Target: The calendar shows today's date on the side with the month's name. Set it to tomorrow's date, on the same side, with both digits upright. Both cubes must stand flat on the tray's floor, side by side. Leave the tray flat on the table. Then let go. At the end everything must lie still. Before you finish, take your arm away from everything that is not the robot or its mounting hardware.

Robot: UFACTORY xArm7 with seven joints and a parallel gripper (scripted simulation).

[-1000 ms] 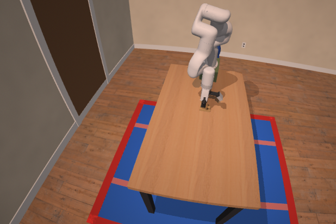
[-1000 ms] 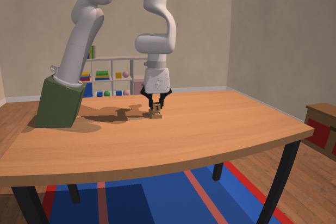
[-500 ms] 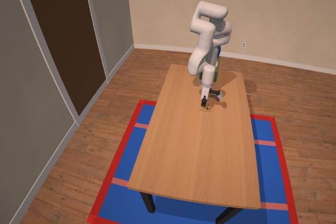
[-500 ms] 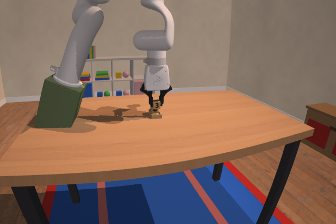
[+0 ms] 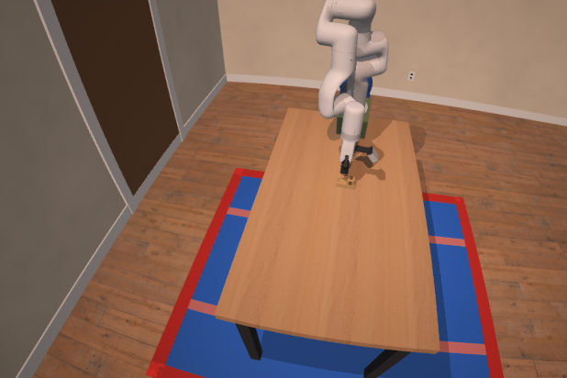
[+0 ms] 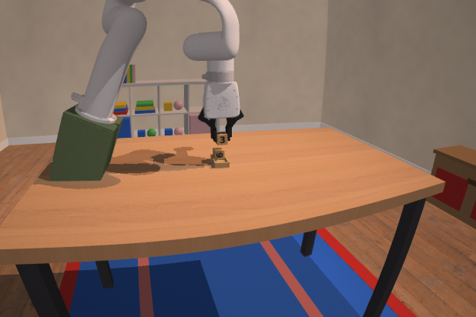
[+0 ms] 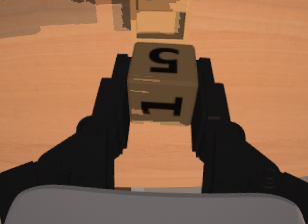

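My gripper is now 30 mm to the right of the wooden cube and 70 mm above it. Also, from my hand: wooden digit cube 10 mm below; low tray 20 mm to the left, 90 mm below.
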